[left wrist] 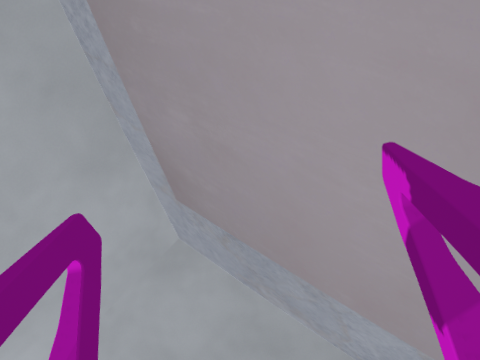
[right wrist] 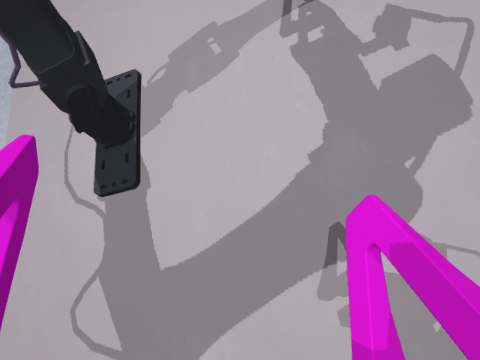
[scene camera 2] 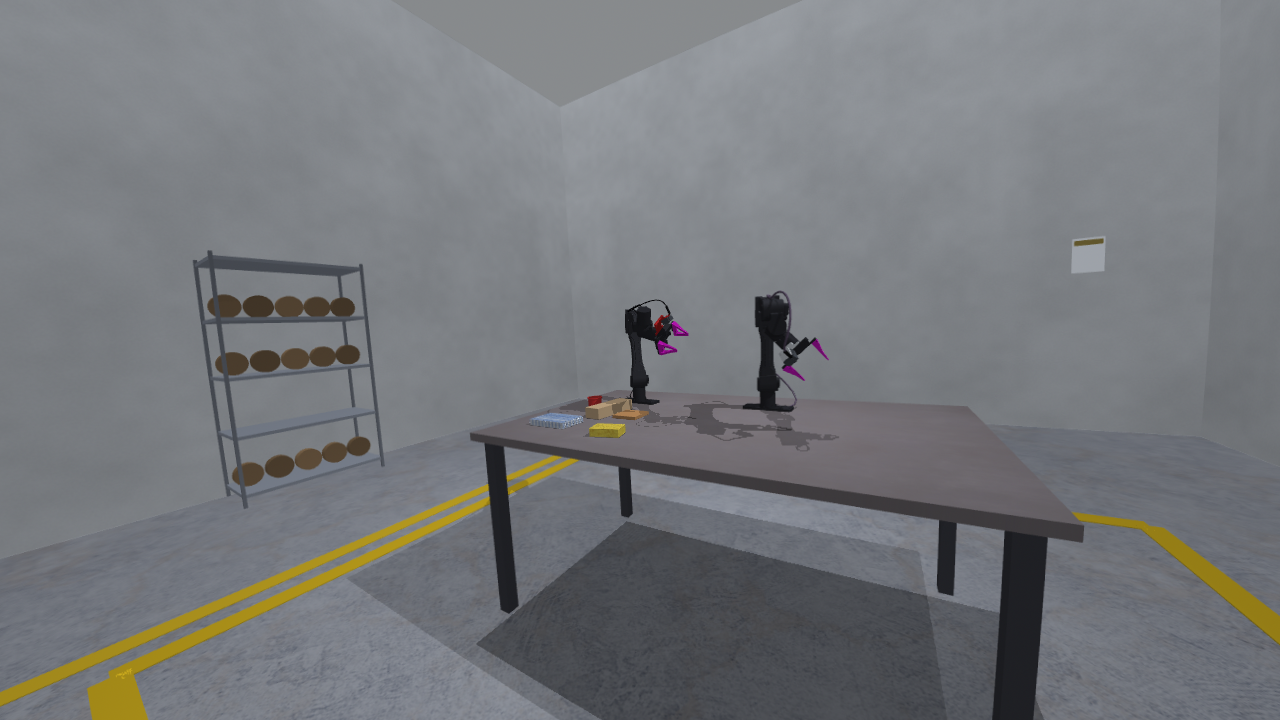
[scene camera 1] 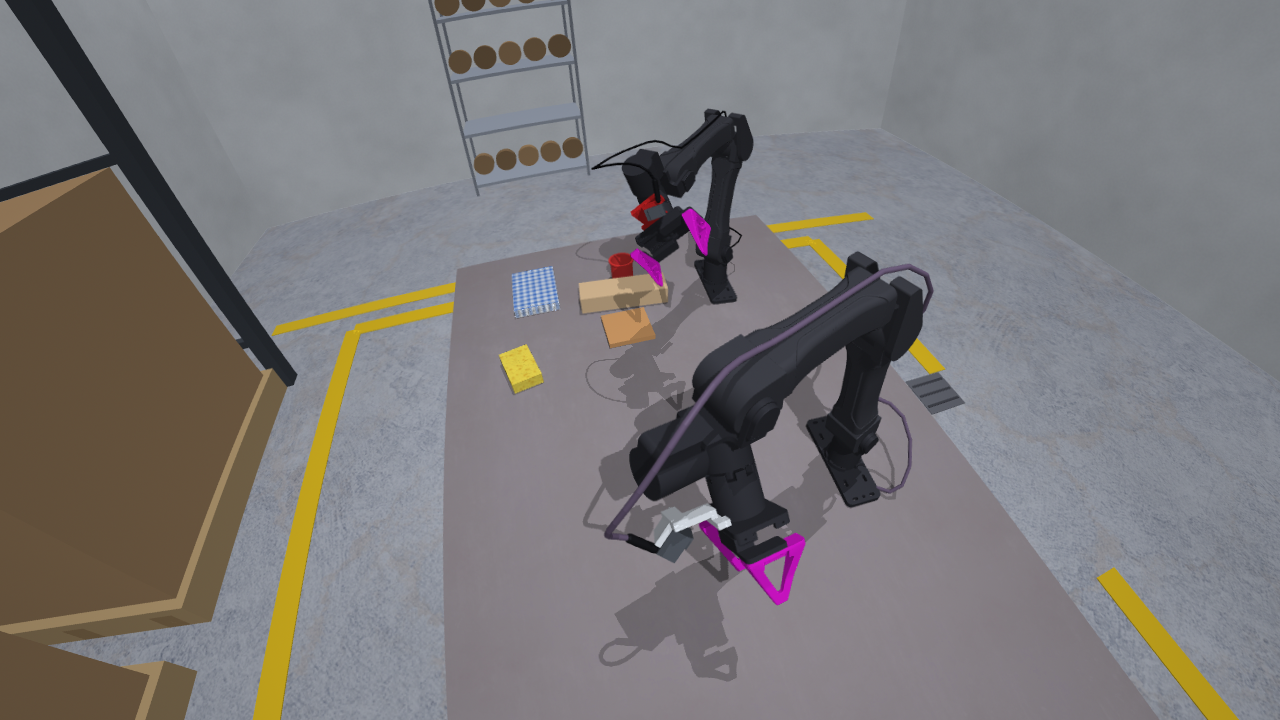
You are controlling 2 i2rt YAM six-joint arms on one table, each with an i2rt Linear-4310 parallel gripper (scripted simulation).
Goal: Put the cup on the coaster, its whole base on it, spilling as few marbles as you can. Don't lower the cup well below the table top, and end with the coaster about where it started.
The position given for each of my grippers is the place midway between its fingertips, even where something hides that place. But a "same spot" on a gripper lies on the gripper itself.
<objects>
my right gripper: right wrist 215,182; scene camera 2; scene camera 1; not seen in the left wrist view (out of frame)
same spot on my right gripper: (scene camera 2: pixel 673 325) = (scene camera 1: pixel 683 218)
</objects>
